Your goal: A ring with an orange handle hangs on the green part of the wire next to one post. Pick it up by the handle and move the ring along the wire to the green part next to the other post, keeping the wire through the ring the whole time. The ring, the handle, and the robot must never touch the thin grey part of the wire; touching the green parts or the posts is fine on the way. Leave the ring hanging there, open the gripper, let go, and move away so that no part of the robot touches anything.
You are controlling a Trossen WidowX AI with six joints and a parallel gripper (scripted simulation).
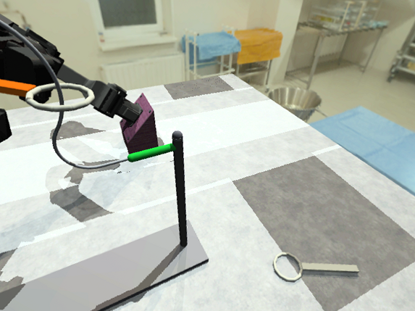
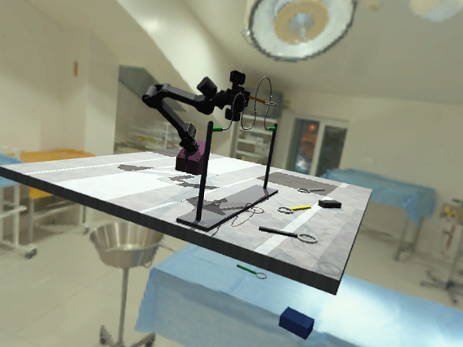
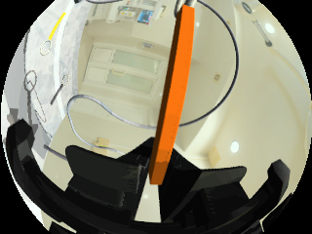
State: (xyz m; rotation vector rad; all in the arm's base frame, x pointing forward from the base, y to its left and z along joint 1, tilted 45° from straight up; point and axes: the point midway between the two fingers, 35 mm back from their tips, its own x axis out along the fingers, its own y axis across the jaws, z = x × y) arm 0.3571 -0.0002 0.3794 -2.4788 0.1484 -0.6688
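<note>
My gripper tip is 20 mm short of the ring with orange handle, 100 mm to the right of it and 20 mm above it. From my gripper tip the other things lie so: black block (340 mm ahead, 250 mm to the left, 400 mm below).
</note>
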